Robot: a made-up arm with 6 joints.
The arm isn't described. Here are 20 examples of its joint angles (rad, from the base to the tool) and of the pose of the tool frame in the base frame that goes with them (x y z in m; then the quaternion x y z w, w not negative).
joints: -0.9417 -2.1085 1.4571 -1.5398 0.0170 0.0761
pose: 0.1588 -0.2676 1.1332 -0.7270 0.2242 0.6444 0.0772
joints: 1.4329 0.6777 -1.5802 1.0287 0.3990 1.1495
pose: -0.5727 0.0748 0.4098 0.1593 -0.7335 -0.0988 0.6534
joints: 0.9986 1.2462 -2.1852 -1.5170 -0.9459 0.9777
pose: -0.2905 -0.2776 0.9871 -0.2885 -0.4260 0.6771 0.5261
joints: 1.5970 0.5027 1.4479 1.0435 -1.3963 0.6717
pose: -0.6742 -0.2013 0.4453 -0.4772 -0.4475 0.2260 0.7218
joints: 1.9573 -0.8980 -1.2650 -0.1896 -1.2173 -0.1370
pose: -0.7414 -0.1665 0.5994 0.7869 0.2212 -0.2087 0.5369
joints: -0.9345 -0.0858 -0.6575 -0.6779 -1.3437 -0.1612
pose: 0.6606 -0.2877 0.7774 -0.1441 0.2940 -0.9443 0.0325
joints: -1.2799 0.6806 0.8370 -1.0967 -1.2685 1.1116
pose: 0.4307 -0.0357 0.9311 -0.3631 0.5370 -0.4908 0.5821
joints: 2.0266 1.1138 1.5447 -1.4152 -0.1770 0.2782
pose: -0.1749 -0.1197 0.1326 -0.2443 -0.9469 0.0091 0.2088
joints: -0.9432 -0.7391 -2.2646 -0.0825 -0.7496 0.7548
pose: 0.5527 -0.4455 0.5745 0.0491 -0.8216 0.4128 0.3900
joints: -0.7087 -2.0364 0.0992 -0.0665 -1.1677 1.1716
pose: -0.0785 -0.4423 0.8359 0.8908 0.4208 -0.0248 0.1697
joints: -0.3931 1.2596 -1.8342 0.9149 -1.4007 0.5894
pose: 0.3857 -0.0567 1.0883 0.1675 0.1715 -0.9432 0.2299
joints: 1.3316 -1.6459 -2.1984 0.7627 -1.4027 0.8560
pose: -0.3338 -0.3031 0.8457 0.2286 0.8406 0.1329 0.4727
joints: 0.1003 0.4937 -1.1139 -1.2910 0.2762 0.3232
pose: 0.1787 0.1568 1.1616 -0.0106 0.2008 -0.7989 0.5669
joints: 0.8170 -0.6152 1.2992 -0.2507 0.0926 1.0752
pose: -0.2687 -0.2296 0.5815 0.1425 -0.8279 0.3336 0.4278
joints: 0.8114 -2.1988 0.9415 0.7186 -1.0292 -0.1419
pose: -0.2681 -0.0949 0.5204 -0.5715 0.0795 -0.7863 0.2207
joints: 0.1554 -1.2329 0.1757 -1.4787 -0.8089 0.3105
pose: -0.1916 -0.3202 1.2984 0.6190 0.4011 -0.5691 0.3635
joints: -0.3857 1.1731 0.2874 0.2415 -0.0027 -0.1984
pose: -0.1212 -0.0705 1.2382 0.3805 0.3436 0.0174 0.8584
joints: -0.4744 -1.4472 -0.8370 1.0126 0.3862 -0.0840
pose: -0.1633 -0.3027 0.9405 -0.9236 0.2707 -0.0259 0.2704
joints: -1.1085 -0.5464 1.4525 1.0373 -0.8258 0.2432
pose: 0.1482 -0.4627 0.6551 0.7750 0.0535 0.3828 0.4999
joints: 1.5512 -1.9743 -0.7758 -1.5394 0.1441 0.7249
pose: -0.7237 -0.3809 0.6664 0.2904 0.0805 0.2708 0.9142
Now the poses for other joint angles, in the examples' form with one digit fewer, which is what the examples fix.
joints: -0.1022 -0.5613 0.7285 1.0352 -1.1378 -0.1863
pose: -0.221 -0.428 1.016 0.803 0.212 0.363 0.423
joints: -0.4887 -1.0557 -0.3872 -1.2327 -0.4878 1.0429
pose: 0.277 -0.437 1.269 0.245 0.775 -0.377 0.444
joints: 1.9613 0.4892 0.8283 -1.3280 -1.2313 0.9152
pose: -0.418 0.214 0.174 0.528 -0.676 -0.377 0.349
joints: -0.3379 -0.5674 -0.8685 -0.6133 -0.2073 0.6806
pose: 0.222 -0.316 1.361 0.384 0.592 -0.485 0.517
